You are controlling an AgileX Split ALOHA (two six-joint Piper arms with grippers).
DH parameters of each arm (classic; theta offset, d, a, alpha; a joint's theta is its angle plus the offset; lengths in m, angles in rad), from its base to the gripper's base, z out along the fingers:
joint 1: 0 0.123 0 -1.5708
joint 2: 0.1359 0 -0.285 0
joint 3: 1.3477 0 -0.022 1.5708
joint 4: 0 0.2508 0 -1.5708
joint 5: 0 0 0.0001 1.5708
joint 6: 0 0.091 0 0
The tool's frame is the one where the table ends.
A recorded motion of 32 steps. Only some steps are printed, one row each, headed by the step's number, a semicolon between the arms.
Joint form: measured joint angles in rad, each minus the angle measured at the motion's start. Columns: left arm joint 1, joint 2, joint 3, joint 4, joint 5, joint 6; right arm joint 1, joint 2, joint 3, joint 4, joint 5, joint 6.
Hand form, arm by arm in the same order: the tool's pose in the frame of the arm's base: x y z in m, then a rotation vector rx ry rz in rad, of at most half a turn. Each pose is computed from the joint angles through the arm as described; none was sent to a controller.
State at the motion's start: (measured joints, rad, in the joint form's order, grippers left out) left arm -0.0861 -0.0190 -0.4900 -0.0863 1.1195 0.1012; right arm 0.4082 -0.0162 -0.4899 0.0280 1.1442 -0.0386
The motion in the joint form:
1: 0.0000 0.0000 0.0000 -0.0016 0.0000 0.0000; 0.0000 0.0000 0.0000 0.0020 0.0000 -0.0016
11: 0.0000 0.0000 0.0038 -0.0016 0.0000 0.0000; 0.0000 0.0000 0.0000 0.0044 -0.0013 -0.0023
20: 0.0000 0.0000 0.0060 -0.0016 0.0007 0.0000; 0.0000 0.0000 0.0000 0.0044 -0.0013 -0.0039
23: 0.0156 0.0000 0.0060 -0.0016 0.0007 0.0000; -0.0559 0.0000 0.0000 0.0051 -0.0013 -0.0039
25: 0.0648 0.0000 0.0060 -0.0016 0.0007 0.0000; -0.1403 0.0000 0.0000 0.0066 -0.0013 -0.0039
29: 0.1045 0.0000 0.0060 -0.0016 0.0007 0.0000; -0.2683 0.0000 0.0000 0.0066 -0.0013 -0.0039
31: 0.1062 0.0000 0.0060 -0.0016 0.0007 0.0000; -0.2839 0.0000 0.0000 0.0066 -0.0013 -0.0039
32: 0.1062 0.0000 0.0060 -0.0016 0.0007 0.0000; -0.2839 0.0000 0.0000 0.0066 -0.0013 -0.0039
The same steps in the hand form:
1: -0.0099 -0.0064 0.2700 0.2033 2.0823 -0.0969; -0.0100 -0.0016 0.2678 -0.4769 2.0778 0.2540
11: -0.0094 -0.0064 0.2689 0.2035 2.0861 -0.0970; -0.0101 -0.0014 0.2679 -0.4776 2.0764 0.2567
20: -0.0092 -0.0064 0.2683 0.2037 2.0890 -0.0971; -0.0101 -0.0014 0.2679 -0.4793 2.0760 0.2558
23: -0.0091 -0.0066 0.2683 0.1873 2.0903 -0.0877; -0.0101 -0.0008 0.2679 -0.4206 2.0860 0.2236
25: -0.0088 -0.0070 0.2683 0.1358 2.0936 -0.0580; -0.0102 0.0002 0.2679 -0.3319 2.0988 0.1756
29: -0.0085 -0.0074 0.2683 0.0942 2.0955 -0.0340; -0.0101 0.0015 0.2679 -0.1967 2.1123 0.0997
31: -0.0085 -0.0074 0.2683 0.0924 2.0956 -0.0330; -0.0101 0.0016 0.2679 -0.1802 2.1135 0.0905
32: -0.0085 -0.0074 0.2683 0.0924 2.0956 -0.0330; -0.0101 0.0016 0.2679 -0.1802 2.1135 0.0905

